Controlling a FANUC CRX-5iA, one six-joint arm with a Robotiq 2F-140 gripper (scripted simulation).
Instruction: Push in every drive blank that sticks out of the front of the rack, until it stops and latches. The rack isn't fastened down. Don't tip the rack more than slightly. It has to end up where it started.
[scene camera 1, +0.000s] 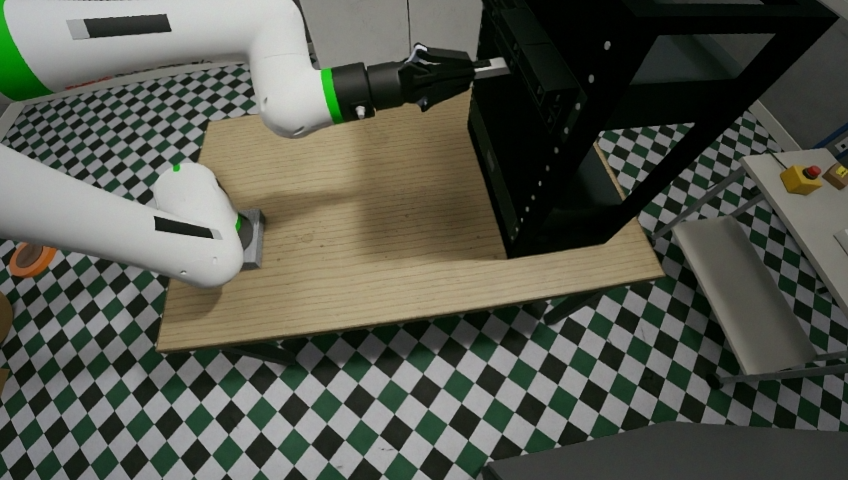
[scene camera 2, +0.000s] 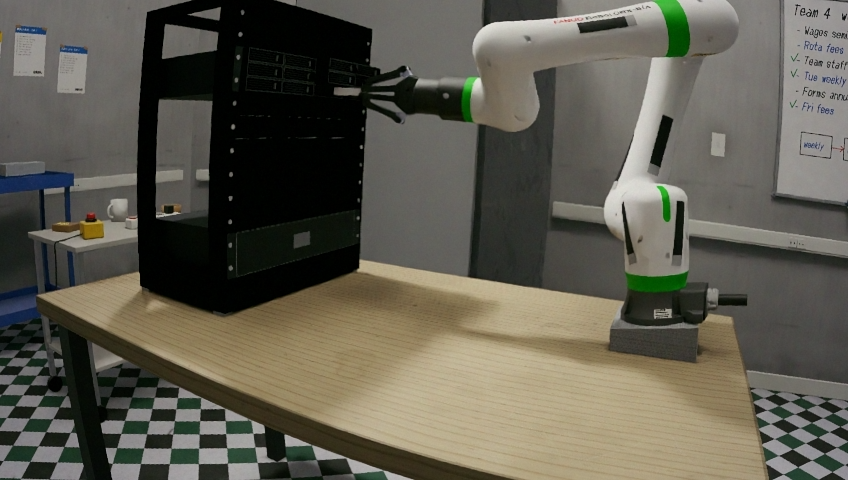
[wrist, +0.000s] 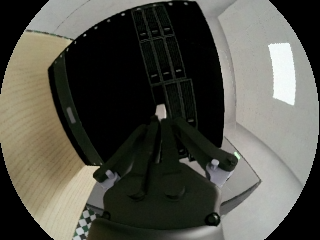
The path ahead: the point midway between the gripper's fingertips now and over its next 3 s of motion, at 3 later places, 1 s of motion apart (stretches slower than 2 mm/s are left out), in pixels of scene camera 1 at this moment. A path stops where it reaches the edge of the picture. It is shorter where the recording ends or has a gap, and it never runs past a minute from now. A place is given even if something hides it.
My gripper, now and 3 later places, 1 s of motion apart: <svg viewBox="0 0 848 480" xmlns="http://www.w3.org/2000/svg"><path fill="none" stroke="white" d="M508 65L514 64L519 64L478 66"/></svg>
